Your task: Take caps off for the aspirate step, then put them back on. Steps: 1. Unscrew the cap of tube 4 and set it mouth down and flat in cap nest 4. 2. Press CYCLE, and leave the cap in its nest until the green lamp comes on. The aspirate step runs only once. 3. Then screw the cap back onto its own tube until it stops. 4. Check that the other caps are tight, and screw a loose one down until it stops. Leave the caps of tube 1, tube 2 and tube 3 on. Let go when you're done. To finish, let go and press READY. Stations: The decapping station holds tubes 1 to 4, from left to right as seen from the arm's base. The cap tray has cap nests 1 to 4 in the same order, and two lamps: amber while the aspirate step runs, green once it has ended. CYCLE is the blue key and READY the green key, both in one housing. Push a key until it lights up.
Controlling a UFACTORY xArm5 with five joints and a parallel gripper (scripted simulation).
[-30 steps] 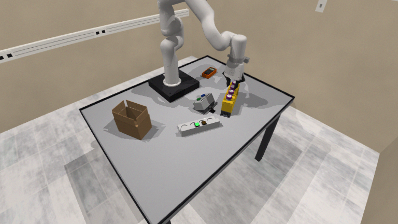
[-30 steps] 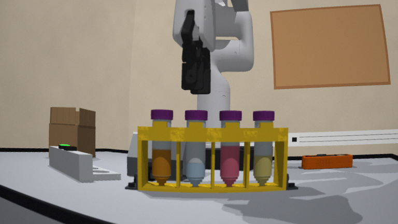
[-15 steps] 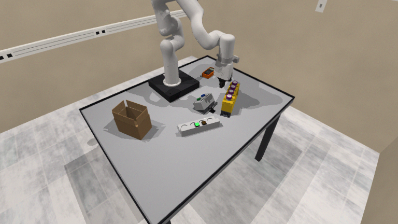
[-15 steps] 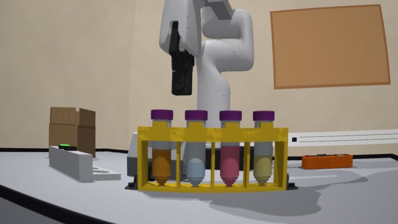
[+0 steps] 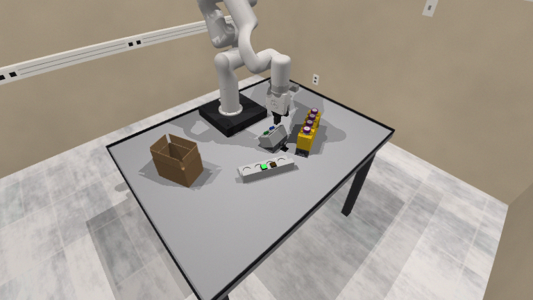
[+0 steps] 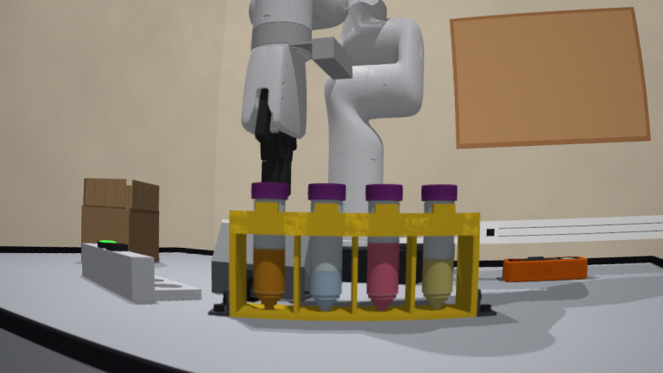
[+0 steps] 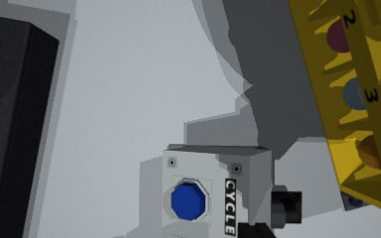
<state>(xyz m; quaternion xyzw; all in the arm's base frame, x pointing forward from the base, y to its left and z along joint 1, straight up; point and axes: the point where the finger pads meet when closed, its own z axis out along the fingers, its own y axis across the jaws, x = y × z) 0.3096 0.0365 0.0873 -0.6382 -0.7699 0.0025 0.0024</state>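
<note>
Now: hand 70 mm above the green ready key, 40 mm to the left of it and 30 mm past it. Round my hand: blue cycle key (70 mm below, 40 mm behind); grey key housing (80 mm below, 20 mm to the right, 10 mm behind); orange meter (300 mm to the left, 270 mm behind, 120 mm below).
</note>
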